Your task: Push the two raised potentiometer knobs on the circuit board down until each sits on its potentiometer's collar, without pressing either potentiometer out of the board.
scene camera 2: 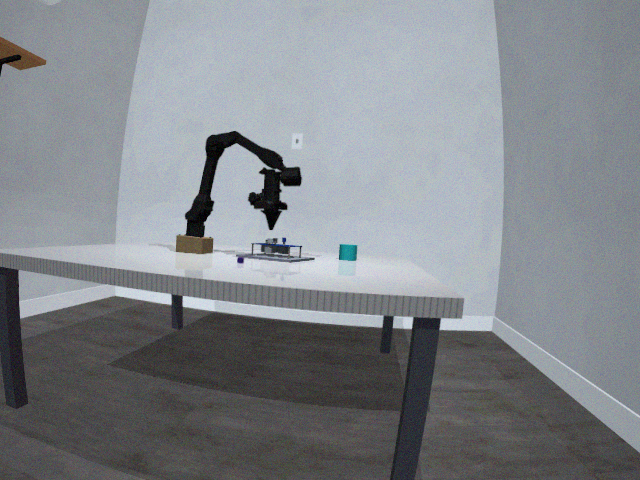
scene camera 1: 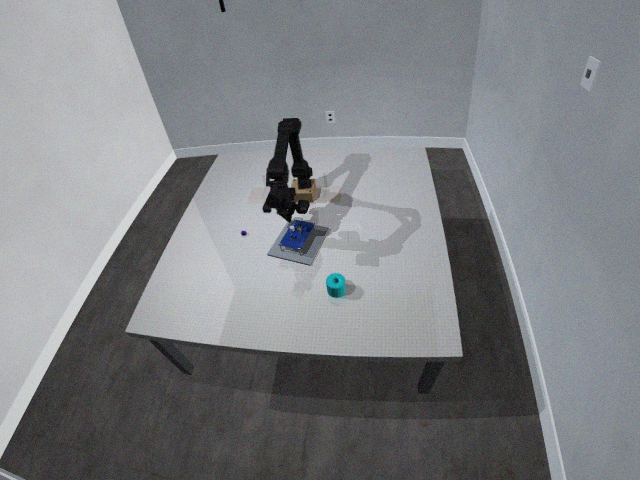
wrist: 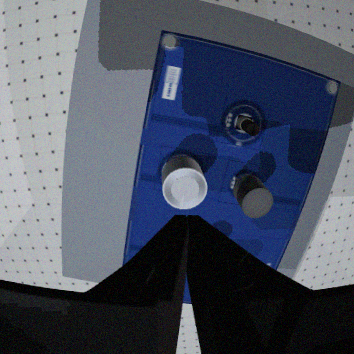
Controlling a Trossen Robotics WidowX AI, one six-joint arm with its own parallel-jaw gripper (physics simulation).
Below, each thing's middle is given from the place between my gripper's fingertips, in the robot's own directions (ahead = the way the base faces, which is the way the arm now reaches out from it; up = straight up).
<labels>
My hand is 40 mm above the grey knob [wrist: 255, 200], 30 mm to the right of it and 20 mm short of it.
</labels>
